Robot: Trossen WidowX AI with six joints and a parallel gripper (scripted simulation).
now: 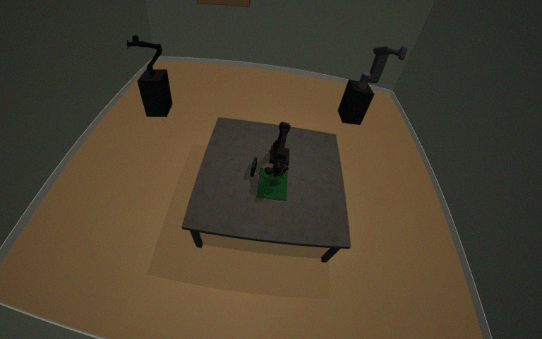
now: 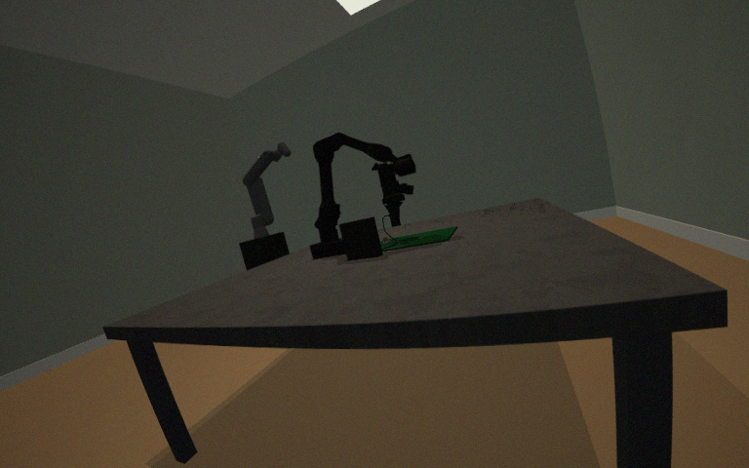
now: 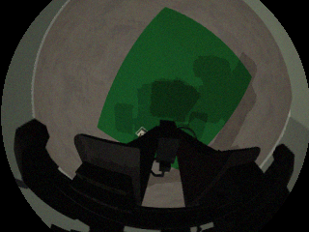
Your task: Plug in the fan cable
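Now: the green board 4 cm ahead of my gripper tip, 1 cm to the right of it and 9 cm below it. Round my gripper tip: black fan (8 cm behind, 17 cm to the right, 1 cm below); dark plug (1 cm behind, 1 cm above).
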